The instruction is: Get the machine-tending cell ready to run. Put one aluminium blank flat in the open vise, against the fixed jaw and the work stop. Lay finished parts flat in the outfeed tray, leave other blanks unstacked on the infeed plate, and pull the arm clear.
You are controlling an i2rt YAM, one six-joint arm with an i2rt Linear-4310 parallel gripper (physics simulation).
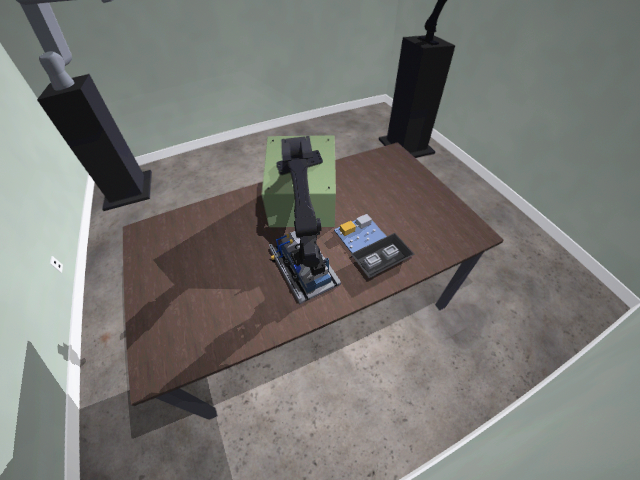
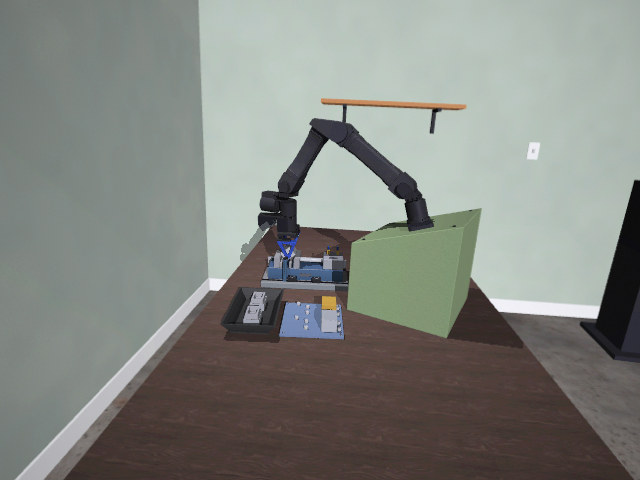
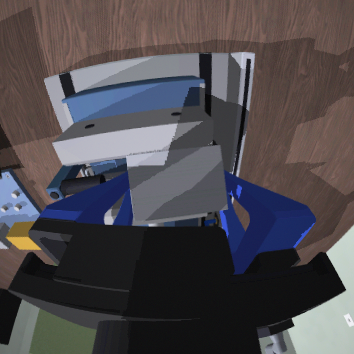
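Where they show: gripper, between the fingertips: [image 1: 305, 269] [image 2: 289, 254] [image 3: 176, 174]; arm's base, origin of its link: [image 2: 419, 224].
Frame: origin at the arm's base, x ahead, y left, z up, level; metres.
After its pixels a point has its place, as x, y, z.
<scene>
My gripper [image 2: 287, 254] {0.434, -0.123, -0.178} [image 3: 176, 174] {0.434, -0.123, -0.178} points down over the vise [image 1: 317, 282] {0.492, -0.093, -0.203} [image 2: 309, 274] {0.344, -0.055, -0.220}, with its blue fingers on both sides of a grey aluminium blank [image 3: 177, 189] {0.444, -0.120, -0.149}. It is shut on this blank, which sits tilted beside the pale jaw [image 3: 115, 145] with two holes. How deep the blank sits between the jaws is hidden. A blue bracket with a black rod [image 3: 82, 185] {0.432, -0.052, -0.167} is at the vise's side. Two finished parts [image 1: 372, 259] {0.452, 0.168, -0.230} [image 1: 390, 251] {0.441, 0.261, -0.230} [image 2: 253, 313] {0.442, 0.252, -0.231} [image 2: 258, 298] {0.459, 0.155, -0.231} lie in the dark outfeed tray [image 1: 391, 267] {0.516, 0.224, -0.223} [image 2: 250, 327] {0.423, 0.331, -0.229}. A grey blank [image 1: 363, 221] {0.248, 0.220, -0.219} [image 2: 328, 320] {0.231, 0.260, -0.220} stands on the blue infeed plate [image 1: 361, 245] {0.349, 0.167, -0.255} [image 2: 289, 330] {0.333, 0.277, -0.255}.
An orange block [image 1: 346, 227] {0.255, 0.131, -0.218} [image 2: 328, 302] {0.247, 0.154, -0.219} [image 3: 24, 236] {0.270, 0.124, -0.220} stands beside the grey blank on the infeed plate, among white pegs. The green pedestal [image 1: 324, 206] {0.180, 0.051, -0.125} [image 2: 403, 279] {0.041, 0.154, -0.124} carries the arm behind the vise. The tray and plate are next to the vise on the wooden table [image 1: 206, 320] {0.474, -0.549, -0.263}.
</scene>
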